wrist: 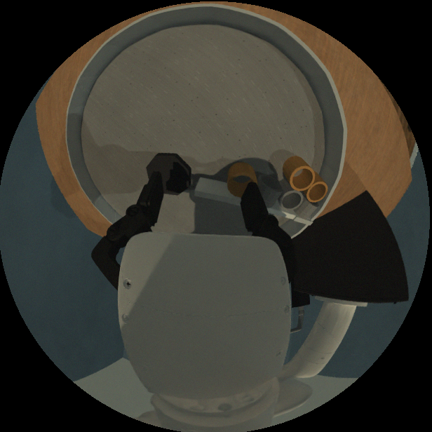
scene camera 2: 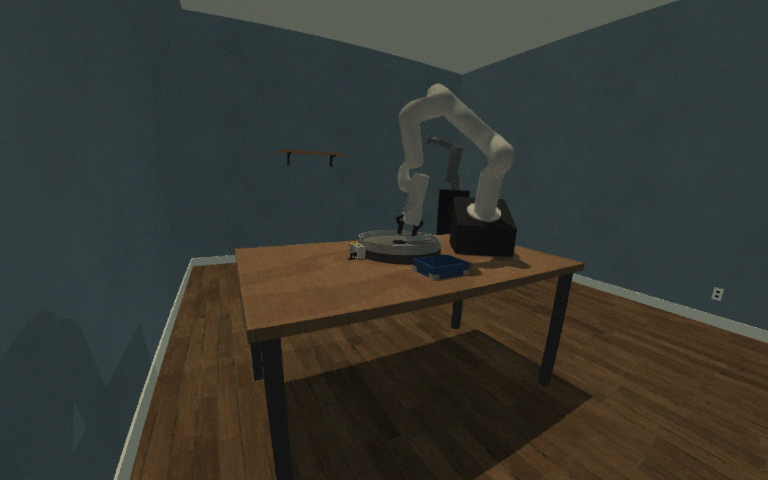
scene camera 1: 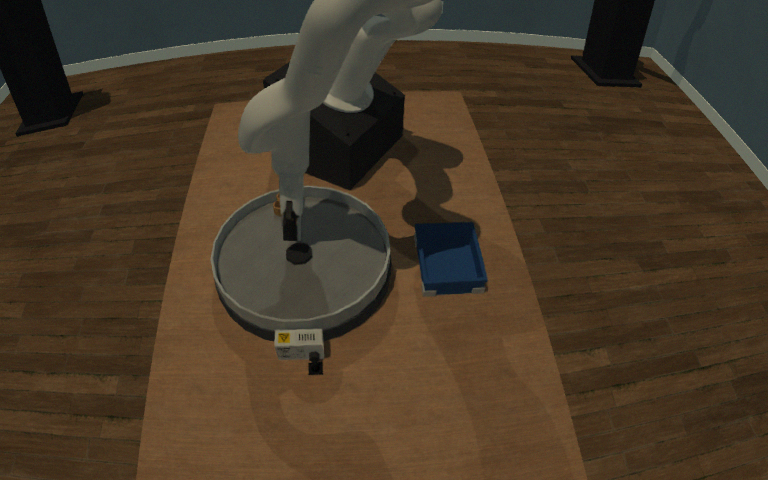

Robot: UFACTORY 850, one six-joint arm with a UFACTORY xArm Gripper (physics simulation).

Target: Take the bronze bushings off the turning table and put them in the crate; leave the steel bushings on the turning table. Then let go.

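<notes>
The grey turning table point(scene camera 1: 254, 288) point(scene camera 2: 399, 249) point(wrist: 200, 75) bears the bushings. In the wrist view one bronze bushing point(wrist: 241, 172) stands close by the right fingertip, which overlaps its lower edge. Two more bronze bushings, a nearer one point(wrist: 294, 165) and one beside it point(wrist: 320, 180), stand near the rim at the right. A steel bushing point(wrist: 283, 202) stands just below them; other grey shapes around it are dim. My gripper point(scene camera 1: 291, 230) point(scene camera 2: 407, 232) point(wrist: 204, 185) is open wide, low over the turning table, with nothing held. The blue crate point(scene camera 1: 453, 286) point(scene camera 2: 439, 271) shows no bushing inside.
A black hub point(scene camera 1: 299, 253) point(wrist: 161, 166) stands at the table's centre, by the left fingertip. A pale bar point(wrist: 212, 189) crosses below the bushings. A white labelled box point(scene camera 1: 300, 350) stands at the turning table's front, the black robot base point(scene camera 1: 339, 150) point(scene camera 2: 484, 240) behind.
</notes>
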